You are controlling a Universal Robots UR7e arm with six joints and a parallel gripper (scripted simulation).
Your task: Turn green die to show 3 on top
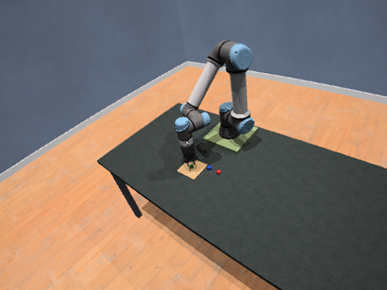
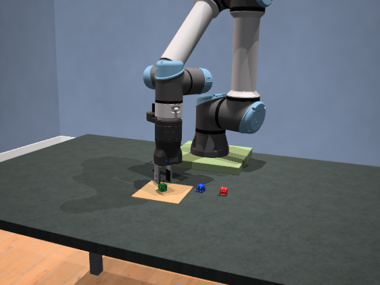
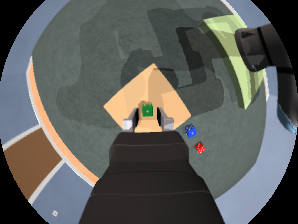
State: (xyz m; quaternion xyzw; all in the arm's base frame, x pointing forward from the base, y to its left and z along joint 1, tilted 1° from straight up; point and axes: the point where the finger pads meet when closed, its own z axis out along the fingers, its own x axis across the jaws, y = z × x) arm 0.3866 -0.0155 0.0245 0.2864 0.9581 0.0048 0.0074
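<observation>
Right now the green die is 40 mm below my hand. From my hand the other things lie so: red die (170 mm to the left, 60 mm behind, 40 mm below); then tan mat (50 mm below); then blue die (100 mm to the left, 50 mm behind, 40 mm below).
</observation>
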